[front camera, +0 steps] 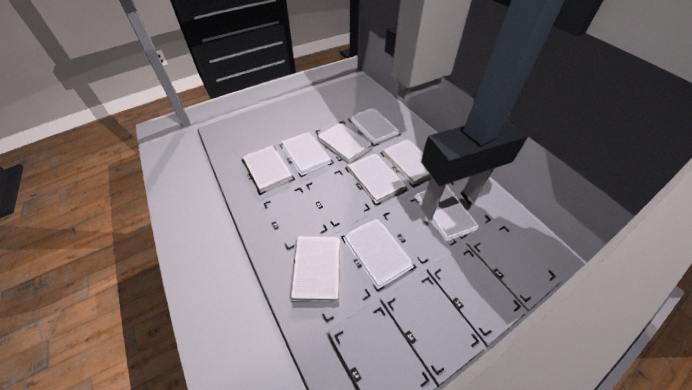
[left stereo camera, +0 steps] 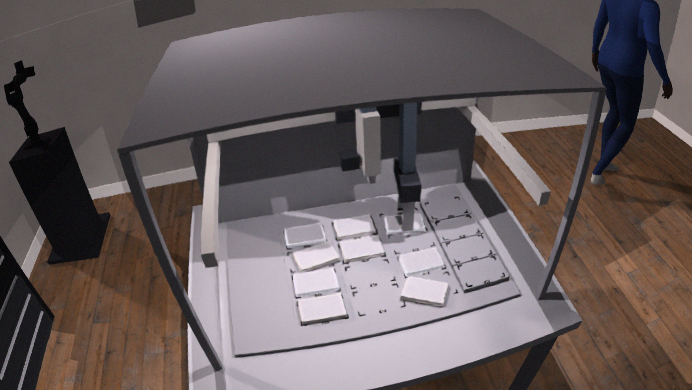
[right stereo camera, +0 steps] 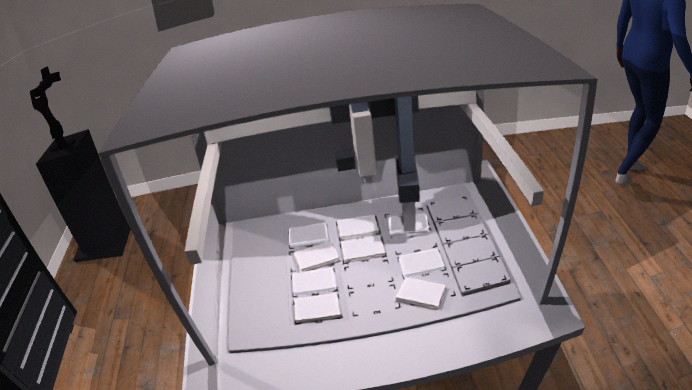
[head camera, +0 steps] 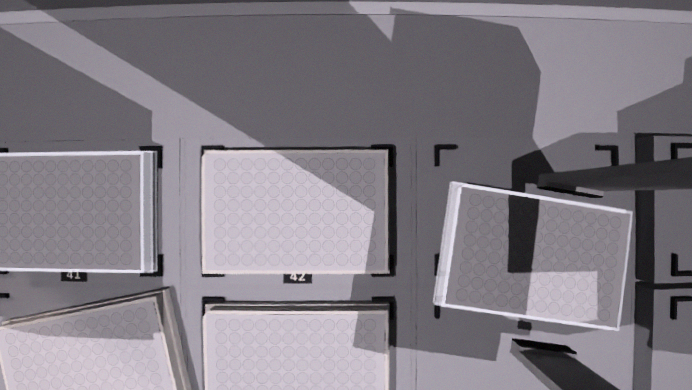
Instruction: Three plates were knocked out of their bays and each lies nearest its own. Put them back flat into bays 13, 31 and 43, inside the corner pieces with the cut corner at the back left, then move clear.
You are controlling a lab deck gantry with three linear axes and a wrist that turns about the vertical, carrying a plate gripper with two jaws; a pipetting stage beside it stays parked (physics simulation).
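Pixels of known places: gripper, fingertip midpoint: [front camera: 447,206] [left stereo camera: 405,219] [right stereo camera: 408,219] [head camera: 552,267]; robot's base, origin of the base link: [front camera: 243,160] [left stereo camera: 302,325] [right stereo camera: 296,323].
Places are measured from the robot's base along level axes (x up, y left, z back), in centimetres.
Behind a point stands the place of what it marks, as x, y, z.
Note:
A white plate [front camera: 457,225] @(1.7, 32.3, -43.5) [head camera: 570,240] @(1.6, 34.4, -41.3) [left stereo camera: 394,224] @(1.7, 33.0, -35.5) [right stereo camera: 396,225] @(1.7, 32.7, -35.0) lies turned clockwise in the head view and shifted forward at bay 43, across its front-left corner piece. My gripper [front camera: 447,206] @(3.0, 32.9, -39.2) [head camera: 557,266] @(3.0, 32.9, -39.2) [left stereo camera: 407,227] @(3.0, 32.9, -39.2) [right stereo camera: 409,227] @(3.0, 32.9, -39.2) is open, turned like this plate, with one jaw beyond its back edge and one before its front edge, both apart from it. A second plate [front camera: 345,142] @(1.6, 25.2, -9.4) [head camera: 85,350] @(1.6, 27.0, -8.4) [left stereo camera: 316,258] @(1.6, 24.0, -8.3) [right stereo camera: 316,258] @(1.6, 23.8, -8.2) lies askew at bay 31. A third plate [front camera: 316,270] @(1.6, 2.5, -37.1) [left stereo camera: 425,291] @(1.7, 2.1, -36.1) [right stereo camera: 421,293] @(1.6, 2.1, -36.1) lies askew at bay 13, outside its corner pieces. Cut corners are too small to tell.
Plates stand in bay 42 [front camera: 406,159] @(1.4, 35.3, -22.4) [head camera: 295,215] @(1.4, 36.2, -22.9), bay 41 [front camera: 375,126] @(1.4, 35.9, -7.7) [head camera: 70,210] @(1.4, 36.5, -7.4) and bay 32 [front camera: 377,177] @(1.5, 25.6, -23.7) [head camera: 295,350] @(1.4, 27.1, -22.8). Another plate [front camera: 380,252] @(1.4, 15.0, -40.1) [left stereo camera: 421,261] @(1.4, 14.4, -38.9) stands behind the bay 13 plate. The pipetting stage [front camera: 430,45] [left stereo camera: 369,145] hangs left of my gripper.

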